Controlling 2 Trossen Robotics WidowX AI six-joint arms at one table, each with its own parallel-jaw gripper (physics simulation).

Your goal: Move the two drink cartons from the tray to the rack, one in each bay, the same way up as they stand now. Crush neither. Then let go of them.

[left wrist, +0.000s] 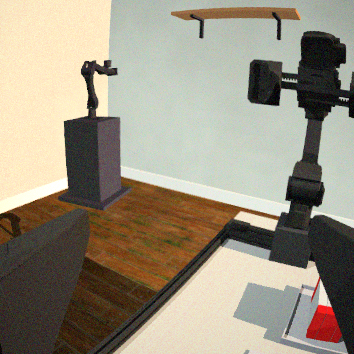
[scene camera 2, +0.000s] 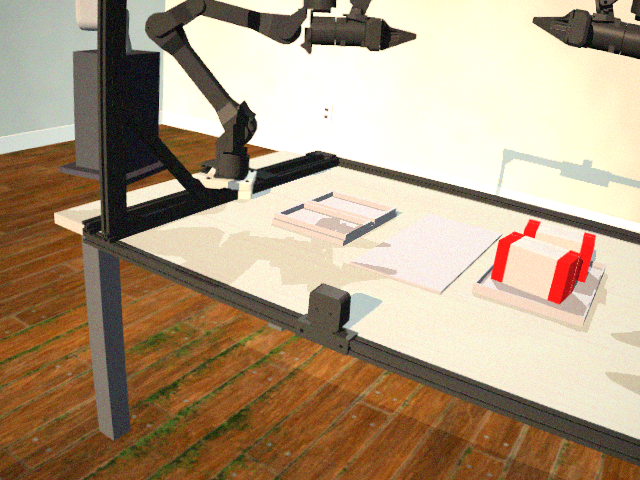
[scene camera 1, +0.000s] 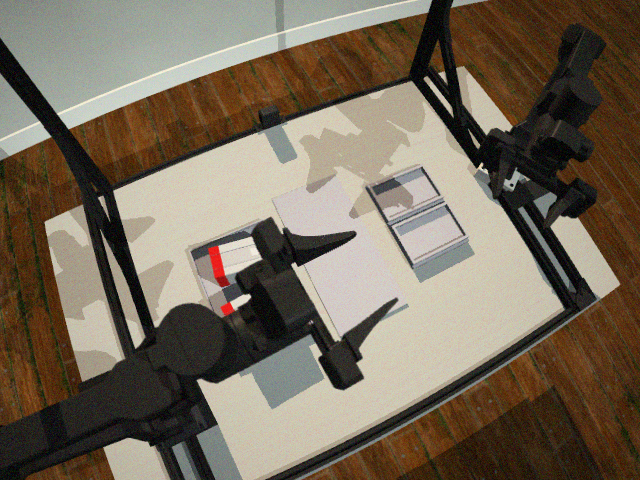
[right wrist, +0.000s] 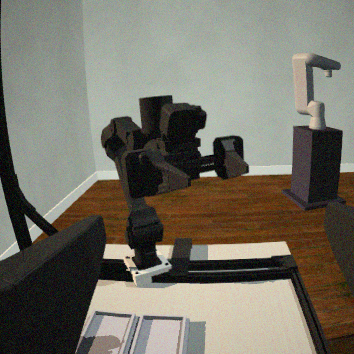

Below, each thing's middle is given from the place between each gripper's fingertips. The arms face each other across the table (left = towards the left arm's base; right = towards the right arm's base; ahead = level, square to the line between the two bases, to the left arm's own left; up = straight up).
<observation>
My left hand is 20 cm past the pale mat (scene camera 1: 353, 281), 13 cm to the left of it and 36 cm above it. Also, from my left hand: grey tray (scene camera 2: 574, 309) (24 cm behind, 33 cm to the right, 35 cm below).
Now: the pale mat 42 cm below my right hand, 14 cm behind it and 11 cm to the left of it. Round my right hand: grey tray (41 cm below, 18 cm behind, 9 cm to the right).
</observation>
